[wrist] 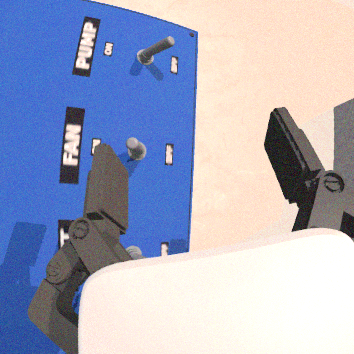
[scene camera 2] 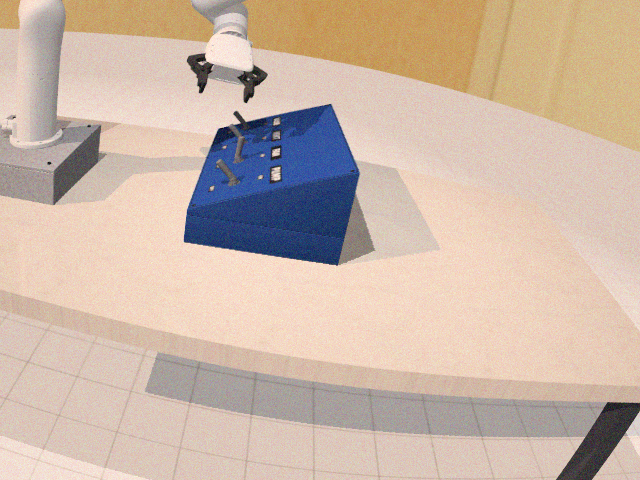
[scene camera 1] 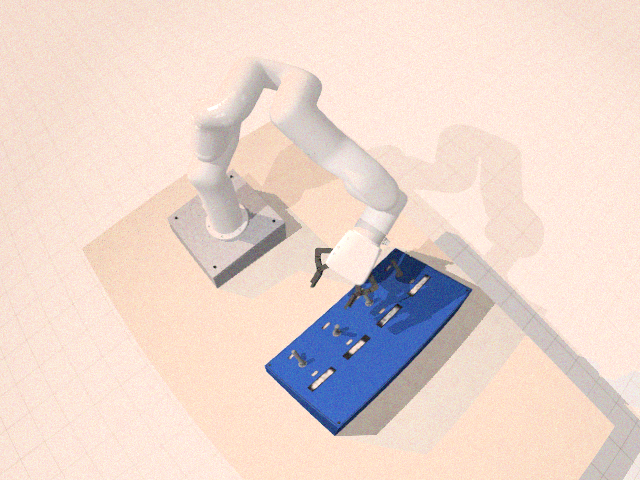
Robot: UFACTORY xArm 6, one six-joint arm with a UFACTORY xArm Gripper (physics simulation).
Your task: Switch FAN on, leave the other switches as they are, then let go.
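Places are measured from the arm's base along level axes (x ahead, y left, z up), in millimetres.
Pixels of known places: gripper, fingertip midpoint: [wrist: 191,141] [scene camera 2: 225,93] [scene camera 1: 328,297]; arm's base at its link origin: [scene camera 2: 36,138] [scene camera 1: 227,221].
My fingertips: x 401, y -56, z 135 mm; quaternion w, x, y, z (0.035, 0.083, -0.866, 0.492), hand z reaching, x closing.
Note:
For each thing: its top centre in the pictures, then the offset to it from my fingertips. Level surfaces: height alone.
- FAN lever at its top centre: [wrist: 132,142] [scene camera 2: 241,136] [scene camera 1: 337,325] dx +44, dy -18, dz -77 mm
- PUMP lever at its top centre: [wrist: 156,37] [scene camera 2: 228,160] [scene camera 1: 297,355] dx +16, dy -135, dz -87 mm
- third lever at its top centre: [wrist: 142,268] [scene camera 2: 238,124] dx +46, dy +103, dz -87 mm
- farthest lever at its top centre: [scene camera 2: 242,111] [scene camera 1: 397,263] dx +62, dy +222, dz -87 mm
- wooden table at its surface level: dz -215 mm
A blue sloped panel [scene camera 1: 372,367] [scene camera 2: 268,224] [wrist: 30,100] carries several grey lever switches. The FAN lever [scene camera 1: 336,331] [scene camera 2: 239,149] [wrist: 135,148] leans towards its ON side. The PUMP lever [scene camera 1: 298,358] [scene camera 2: 227,172] [wrist: 157,50] leans towards OFF. The third lever [scene camera 2: 237,131] [wrist: 134,251] leans towards OFF in the second scene view; it is partly hidden in the wrist view. The farthest lever [scene camera 1: 397,268] [scene camera 2: 241,120] leans the same way. My gripper [scene camera 1: 330,295] [scene camera 2: 224,95] [wrist: 191,141] is open and empty, above the panel and apart from the levers.
The grey base block [scene camera 1: 253,253] [scene camera 2: 31,175] of the arm stands on the wooden table [scene camera 1: 206,351] [scene camera 2: 258,304] near the low edge of the panel. In the wrist view, one finger partly covers FAN's ON label [wrist: 96,145].

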